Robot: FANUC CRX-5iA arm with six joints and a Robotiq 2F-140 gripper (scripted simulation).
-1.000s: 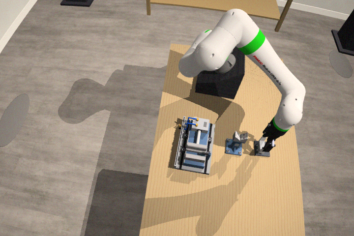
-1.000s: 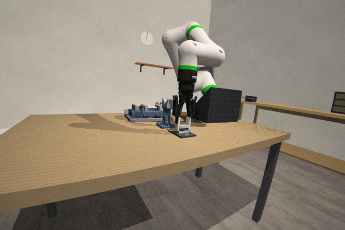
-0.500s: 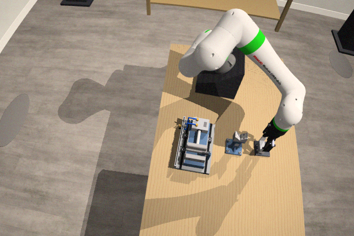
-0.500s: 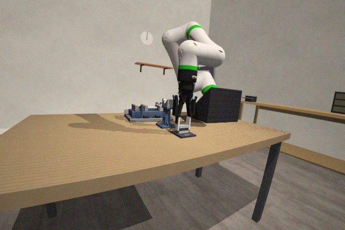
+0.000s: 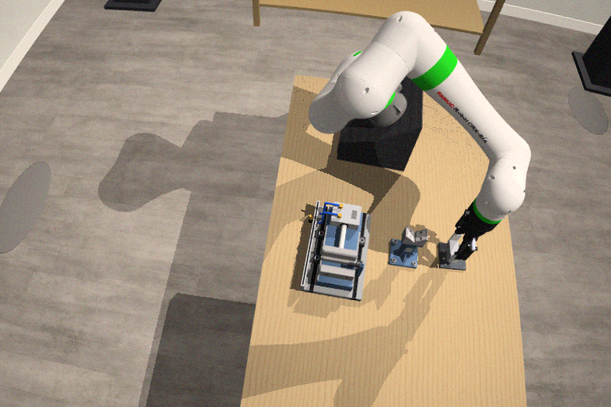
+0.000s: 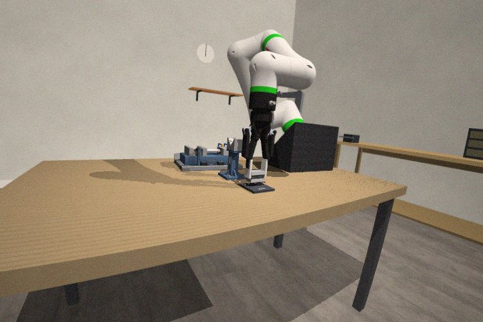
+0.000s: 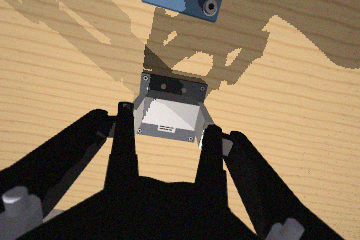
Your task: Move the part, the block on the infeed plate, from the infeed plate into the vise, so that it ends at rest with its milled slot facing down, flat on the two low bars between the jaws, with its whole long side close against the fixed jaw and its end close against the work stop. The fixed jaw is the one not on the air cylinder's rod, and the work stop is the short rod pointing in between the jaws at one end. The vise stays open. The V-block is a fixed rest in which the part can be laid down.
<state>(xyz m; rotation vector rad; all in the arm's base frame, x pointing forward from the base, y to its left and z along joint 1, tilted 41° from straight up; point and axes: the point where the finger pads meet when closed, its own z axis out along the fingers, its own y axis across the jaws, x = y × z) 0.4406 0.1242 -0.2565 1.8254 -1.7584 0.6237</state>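
The dark infeed plate is 1 cm to the left of my hand and 7 cm below it. From my hand the other things lie so: V-block post 1 cm ahead, 15 cm to the right, 1 cm below; then part 1 cm to the left, 3 cm below; then work stop 11 cm ahead, 32 cm to the right, 2 cm above.
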